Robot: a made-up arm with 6 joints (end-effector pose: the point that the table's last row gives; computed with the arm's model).
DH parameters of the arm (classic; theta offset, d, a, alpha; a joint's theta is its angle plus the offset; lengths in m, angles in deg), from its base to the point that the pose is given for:
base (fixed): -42.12 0 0.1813 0
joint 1: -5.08 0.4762 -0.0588 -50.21
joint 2: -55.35 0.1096 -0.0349 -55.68
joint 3: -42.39 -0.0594 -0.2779 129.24
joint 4: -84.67 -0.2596 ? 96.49
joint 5: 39.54 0.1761 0.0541 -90
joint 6: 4.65 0.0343 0.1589 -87
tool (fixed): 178.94 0.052 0 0
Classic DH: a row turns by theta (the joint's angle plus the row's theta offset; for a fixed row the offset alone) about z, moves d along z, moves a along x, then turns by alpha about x.
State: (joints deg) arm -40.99 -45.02 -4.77 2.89 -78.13 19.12
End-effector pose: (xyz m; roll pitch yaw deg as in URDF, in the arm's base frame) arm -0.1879 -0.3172 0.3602 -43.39 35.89 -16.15
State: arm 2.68 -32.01 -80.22 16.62 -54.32 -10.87
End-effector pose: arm -0.1686 -0.2393 0.8744 -101.71 34.03 -32.68
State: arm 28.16 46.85 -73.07 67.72 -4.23 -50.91
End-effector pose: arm 0.2944 -0.3391 0.6445 -72.59 40.44 71.14
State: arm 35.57 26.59 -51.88 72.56 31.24 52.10
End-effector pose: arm 0.2406 -0.1550 0.4126 -107.94 -9.04 -43.68
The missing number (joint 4, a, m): 0.0784
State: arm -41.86 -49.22 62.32 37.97 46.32 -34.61
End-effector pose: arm 0.4421 -0.0541 0.0865 11.37 -26.29 -104.65
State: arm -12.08 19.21 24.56 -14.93 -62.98 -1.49
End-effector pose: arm 0.0233 0.0107 -0.0539 22.47 -35.27 46.25
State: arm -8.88 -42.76 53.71 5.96 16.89 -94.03
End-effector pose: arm 0.4854 0.0553 -0.0576 110.11 -52.48 -152.62
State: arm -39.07 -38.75 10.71 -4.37 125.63 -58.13
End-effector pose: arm 0.3229 -0.4808 0.0939 28.15 -35.26 149.46
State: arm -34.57 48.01 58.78 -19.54 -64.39 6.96
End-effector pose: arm 0.0602 0.4747 0.2497 88.65 -44.43 -9.70
